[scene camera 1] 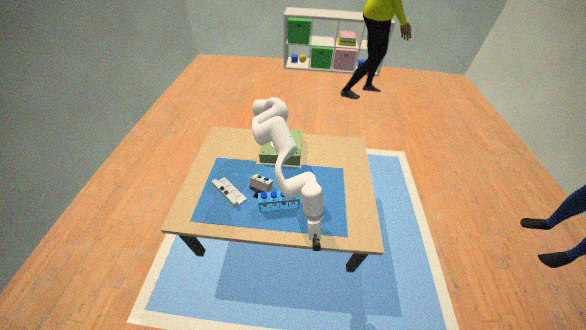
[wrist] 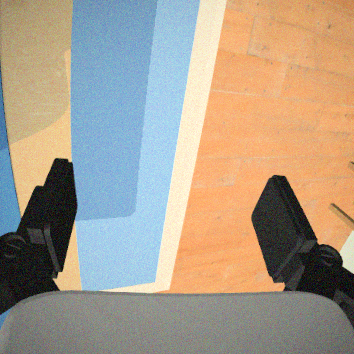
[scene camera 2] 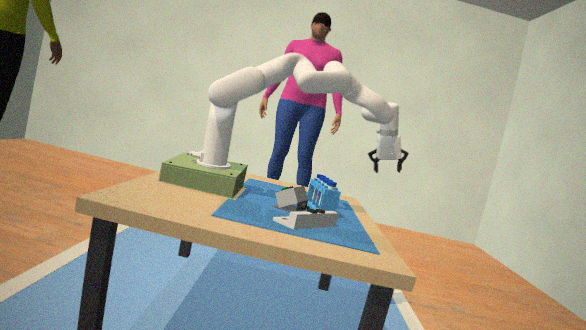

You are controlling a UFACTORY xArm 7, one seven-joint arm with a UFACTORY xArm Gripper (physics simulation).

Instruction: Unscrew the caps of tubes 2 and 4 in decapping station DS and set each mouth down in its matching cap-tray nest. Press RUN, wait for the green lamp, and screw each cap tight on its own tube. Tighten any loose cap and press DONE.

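Frame: origin at the arm's base, x ahead, y left, z up, level; millimetres.
Seen in the pictures: gripper, between the fingertips: (scene camera 1: 316,240) (wrist: 170,189) (scene camera 2: 387,172); arm's base, origin of its link: (scene camera 2: 213,165).
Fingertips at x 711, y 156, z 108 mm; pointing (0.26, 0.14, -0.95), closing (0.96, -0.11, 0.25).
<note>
Offsets run from my fingertips to a thing's middle. "pt": to the spot under its first point. Level surfaces: height alone.
My gripper (scene camera 1: 316,245) (scene camera 2: 388,169) (wrist: 170,189) is open and empty, fingers pointing down, high beyond the table's front edge and to one side of the tube rack. The light-blue tube rack @(dx -287, dy -164, dz -134 mm) (scene camera 1: 279,205) (scene camera 2: 324,197) stands upright on the mat. Blue caps (scene camera 1: 264,195) (scene camera 2: 326,180) top its tubes; the arm hides part of the row in scene camera 1. The white cap tray @(dx -379, dy -458, dz -159 mm) (scene camera 1: 238,200) (scene camera 2: 316,220) lies left of the rack, with small dark green and brown pieces on it. The grey button box @(dx -414, dy -269, dz -144 mm) (scene camera 1: 260,184) (scene camera 2: 291,198) has a green and a blue button. Tube numbers and lamp state are unreadable.
A small black object @(pt dx -350, dy -296, dz -178 mm) (scene camera 1: 256,195) lies between button box and rack. The blue mat @(dz -186 mm) (scene camera 1: 215,212) (scene camera 2: 350,235) covers part of the wooden table @(dz -189 mm) (scene camera 1: 187,200) (scene camera 2: 150,207). The arm's green base (scene camera 1: 272,158) (scene camera 2: 200,177) stands at the back. People stand beyond the table.
</note>
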